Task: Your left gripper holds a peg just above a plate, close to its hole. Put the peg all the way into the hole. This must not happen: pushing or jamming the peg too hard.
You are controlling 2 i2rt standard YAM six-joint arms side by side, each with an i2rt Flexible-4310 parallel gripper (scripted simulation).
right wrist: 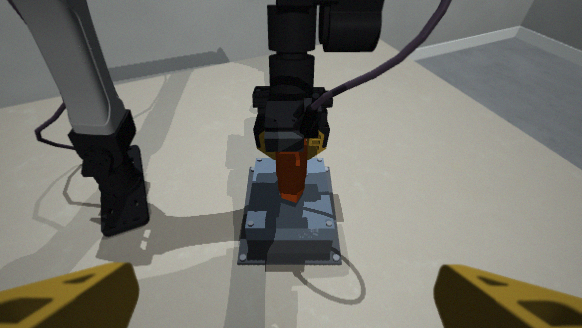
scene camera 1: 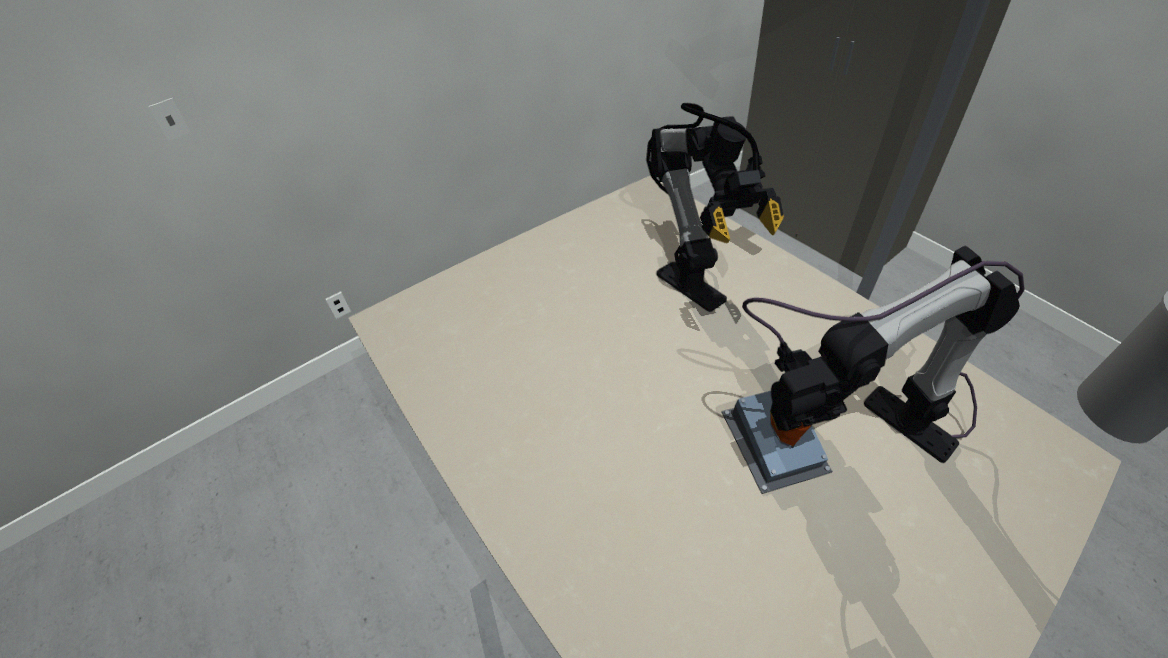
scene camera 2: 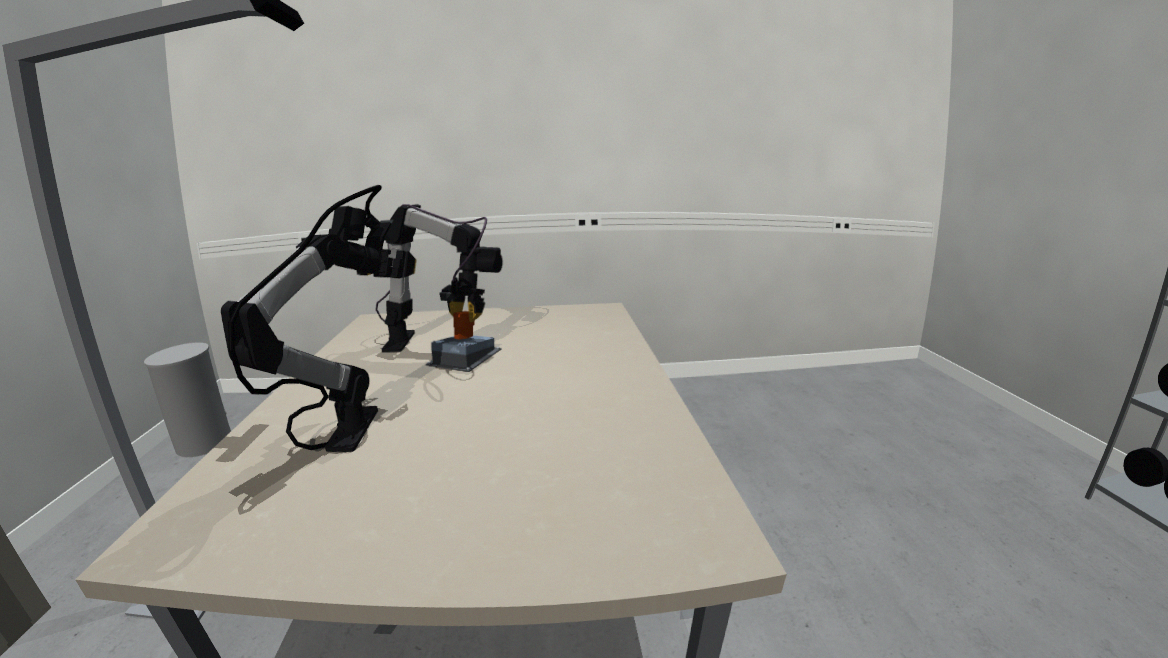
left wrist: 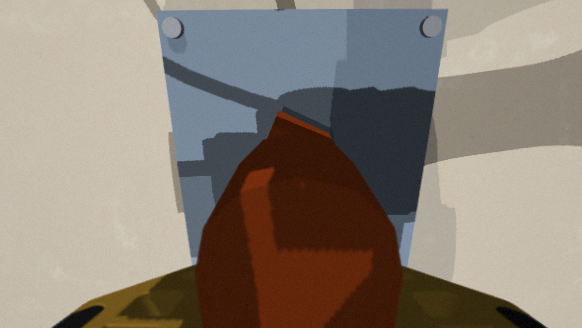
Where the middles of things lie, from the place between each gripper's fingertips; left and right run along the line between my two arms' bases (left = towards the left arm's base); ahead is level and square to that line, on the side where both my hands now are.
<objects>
Now: left hand (scene camera 1: 791,418) 1 cm past the blue-grey plate (scene camera 1: 755,412), 1 cm to the left of it and 8 cm above it. From my left hand the other things lie so: orange peg (left wrist: 297,229): 1 cm to the right, 2 cm below.
Now: right hand (scene camera 1: 751,237) 140 mm short of the orange peg, 230 mm to the right of it and 230 mm above it. From my right hand the other things lie so: blue-grey plate: 130 mm ahead, 230 mm to the left, 290 mm below.
</objects>
